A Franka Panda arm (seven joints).
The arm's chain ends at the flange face. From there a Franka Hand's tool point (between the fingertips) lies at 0.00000 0.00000 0.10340 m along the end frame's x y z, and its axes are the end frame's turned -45 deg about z.
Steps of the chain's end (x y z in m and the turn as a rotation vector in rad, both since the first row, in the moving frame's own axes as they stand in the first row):
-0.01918, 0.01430, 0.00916, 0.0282, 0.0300, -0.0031
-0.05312, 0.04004, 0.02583, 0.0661, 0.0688, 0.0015
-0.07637, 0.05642, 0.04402, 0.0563, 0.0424, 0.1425
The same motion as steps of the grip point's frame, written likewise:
-0.01942, -0.00333, 0.00907, -0.0013, 0.0412, -0.0031
-0.05603, -0.00904, 0.02536, -0.0019, 0.0954, 0.0015
-0.08664, -0.01461, 0.04376, 0.0098, 0.0698, 0.1425

